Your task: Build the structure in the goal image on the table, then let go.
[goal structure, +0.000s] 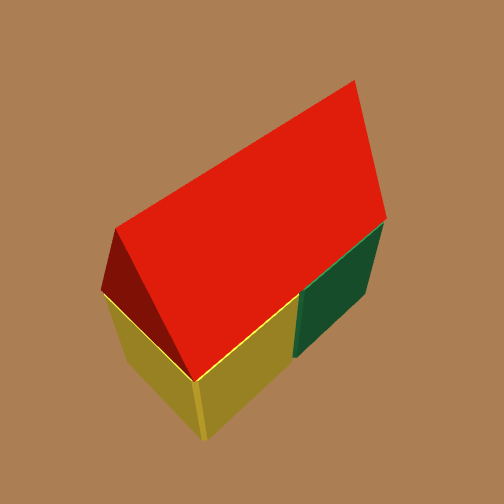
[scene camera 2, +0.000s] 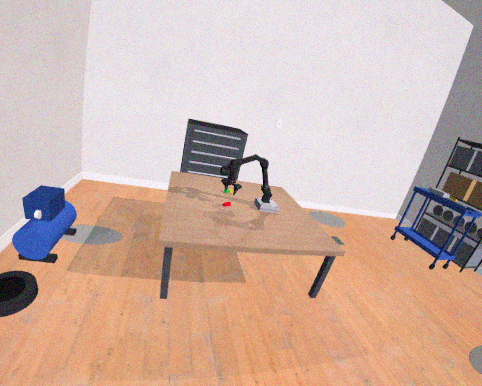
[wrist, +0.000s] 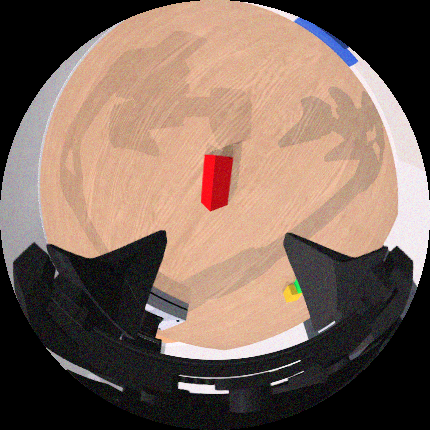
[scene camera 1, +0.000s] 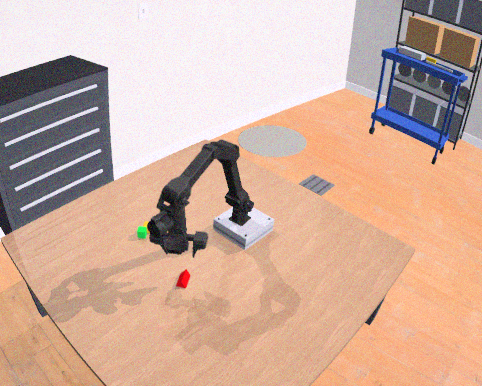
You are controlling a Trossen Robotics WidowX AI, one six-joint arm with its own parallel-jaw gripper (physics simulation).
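Frame: origin at the arm's base, x ahead, y left, z up, level; centimetres.
Where they show: gripper, fingertip midpoint: (scene camera 2: 229,193) (wrist: 227,238) (scene camera 1: 180,255); arm's base, link origin: (scene camera 2: 265,201) (wrist: 149,316) (scene camera 1: 239,218).
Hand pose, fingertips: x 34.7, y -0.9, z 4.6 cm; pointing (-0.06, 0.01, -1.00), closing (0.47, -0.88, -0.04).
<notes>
Things, the pixels of their top centre, and the offset from my fingertips. Level surfaces: height alone.
- red block, top centre: (wrist: 218,184) (scene camera 1: 181,274) (scene camera 2: 226,201) dy +1.7, dx +1.6, dz -7.2 cm
- table, surface height: dz -10.2 cm
- green cube, top centre: (wrist: 305,287) (scene camera 1: 141,229) (scene camera 2: 226,189) dy -26.2, dx -6.6, dz -6.9 cm
- yellow block, top centre: (wrist: 294,297) (scene camera 1: 147,224) (scene camera 2: 230,189) dy -26.5, dx -10.5, dz -6.9 cm
A red block (scene camera 1: 183,279) (scene camera 2: 227,204) (wrist: 216,182) lies on the table (scene camera 1: 325,280) (scene camera 2: 200,235) (wrist: 280,200). It looks like an elongated prism with sloping faces. A green cube (scene camera 1: 142,232) (scene camera 2: 227,191) (wrist: 298,286) and a yellow block (scene camera 1: 146,224) (scene camera 2: 231,190) (wrist: 291,292) stand close together on the table; the arm and a finger partly hide them. My gripper (wrist: 227,238) is open and empty. It hangs above the table, with the red block lying ahead of the fingertips in the wrist view.
The arm's pale base plate (scene camera 1: 244,227) (scene camera 2: 267,205) (wrist: 172,312) is on the table, to the right of the blocks in the scene views. A dark drawer cabinet (scene camera 1: 55,145) (scene camera 2: 212,150) stands beyond the table. A blue cart (scene camera 1: 410,127) stands farther off.
</notes>
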